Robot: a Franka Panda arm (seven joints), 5 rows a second.
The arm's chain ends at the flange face. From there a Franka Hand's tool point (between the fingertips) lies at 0.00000 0.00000 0.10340 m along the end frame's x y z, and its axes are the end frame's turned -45 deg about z.
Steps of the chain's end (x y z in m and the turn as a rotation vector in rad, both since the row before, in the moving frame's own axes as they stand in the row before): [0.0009 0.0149 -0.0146 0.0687 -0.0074 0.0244]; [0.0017 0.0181 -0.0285 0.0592 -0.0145 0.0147]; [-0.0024 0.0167 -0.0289 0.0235 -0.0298 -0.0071]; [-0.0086 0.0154 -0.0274 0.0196 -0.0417 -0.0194]
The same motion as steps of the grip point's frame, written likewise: [-0.0054 0.0057 -0.0148 0.0538 0.0433 0.0244]; [-0.0083 0.0086 -0.0287 0.0521 0.0316 0.0147]; [-0.0140 0.0062 -0.0290 0.0377 -0.0045 -0.0071]; [-0.0186 0.0003 -0.0275 0.0433 -0.0156 -0.0194]
